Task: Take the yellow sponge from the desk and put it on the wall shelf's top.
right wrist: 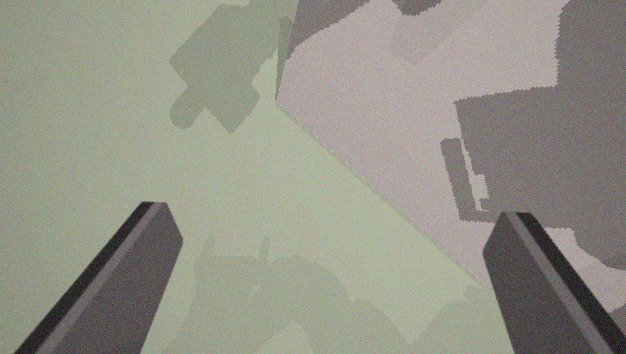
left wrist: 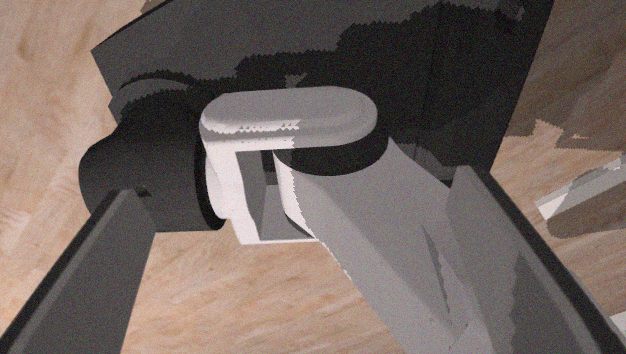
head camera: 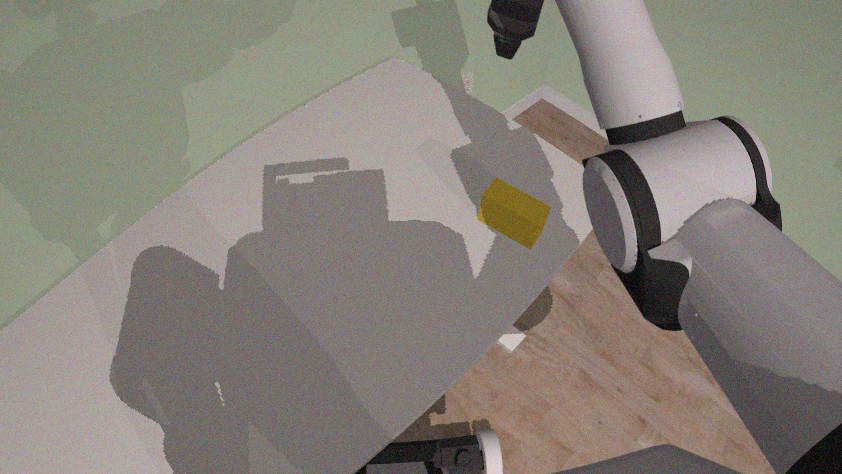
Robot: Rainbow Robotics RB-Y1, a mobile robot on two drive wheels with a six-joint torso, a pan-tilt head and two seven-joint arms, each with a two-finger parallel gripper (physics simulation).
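Frame: origin at the robot's base, x right, y ahead, z up, level; millimetres.
Where they show: left gripper, fingertip midpoint: [left wrist: 295, 198]; right gripper, fingertip midpoint: [right wrist: 327, 226] [head camera: 515, 22].
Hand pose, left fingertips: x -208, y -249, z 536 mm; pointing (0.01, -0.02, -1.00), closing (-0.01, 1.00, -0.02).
After its pixels a point has its place.
The yellow sponge [head camera: 515, 213] {x 258, y 368, z 795 mm} lies on the light desk [head camera: 424, 200] {x 104, y 471, z 721 mm} [right wrist: 375, 125] {x -14, y 750, z 721 mm} in the head view, right of the middle, inside a shadow. It does not show in either wrist view. My right gripper [head camera: 506, 48] [right wrist: 327, 226] {x 195, y 371, z 1194 mm} is at the top of the head view, beyond the sponge and apart from it. In its wrist view the fingers stand wide open with nothing between them, over the green wall and the desk's edge. My left gripper [left wrist: 295, 198] {x -208, y -249, z 536 mm} is open and empty, with robot parts and wooden floor behind it. The wall shelf does not show in any view.
The green wall [head camera: 117, 147] {x -574, y 542, z 910 mm} [right wrist: 100, 165] {x 150, y 1153, z 1148 mm} runs along the desk's far edge. The wooden floor [head camera: 601, 365] {x 753, y 274, z 0 mm} [left wrist: 225, 300] {x 918, y -652, z 1 mm} lies beyond the desk's near edge. A small white piece [head camera: 511, 340] shows beside that edge. My right arm [head camera: 689, 170] {x 199, y 14, z 1286 mm} fills the right of the head view.
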